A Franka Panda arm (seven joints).
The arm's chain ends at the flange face. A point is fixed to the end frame.
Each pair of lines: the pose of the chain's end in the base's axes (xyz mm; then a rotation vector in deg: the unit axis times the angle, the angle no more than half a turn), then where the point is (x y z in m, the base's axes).
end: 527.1 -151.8 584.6 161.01 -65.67 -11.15
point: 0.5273 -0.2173 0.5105
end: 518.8 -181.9 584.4 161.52 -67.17 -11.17
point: 0.5186 -0.2462 0.5093
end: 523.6 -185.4 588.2 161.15 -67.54 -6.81
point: 0.5264 -0.2517 0.5149
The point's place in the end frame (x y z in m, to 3 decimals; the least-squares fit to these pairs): 0.052 0.036 0.076
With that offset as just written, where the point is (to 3 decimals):
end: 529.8 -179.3 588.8 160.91 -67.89 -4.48
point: 0.534 -0.247 0.516
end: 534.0 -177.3 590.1 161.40 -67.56 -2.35
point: 0.541 -0.245 0.518
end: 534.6 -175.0 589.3 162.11 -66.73 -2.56
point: 0.542 -0.242 0.517
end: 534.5 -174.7 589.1 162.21 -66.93 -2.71
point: 0.542 -0.241 0.516
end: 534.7 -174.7 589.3 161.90 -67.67 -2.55
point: 0.541 -0.242 0.517
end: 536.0 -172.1 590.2 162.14 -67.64 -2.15
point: 0.543 -0.239 0.518
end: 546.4 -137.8 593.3 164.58 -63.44 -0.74
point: 0.559 -0.204 0.520
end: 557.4 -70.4 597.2 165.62 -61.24 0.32
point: 0.572 -0.136 0.525
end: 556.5 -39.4 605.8 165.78 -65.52 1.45
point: 0.570 -0.104 0.532
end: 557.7 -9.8 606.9 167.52 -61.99 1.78
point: 0.575 -0.073 0.533
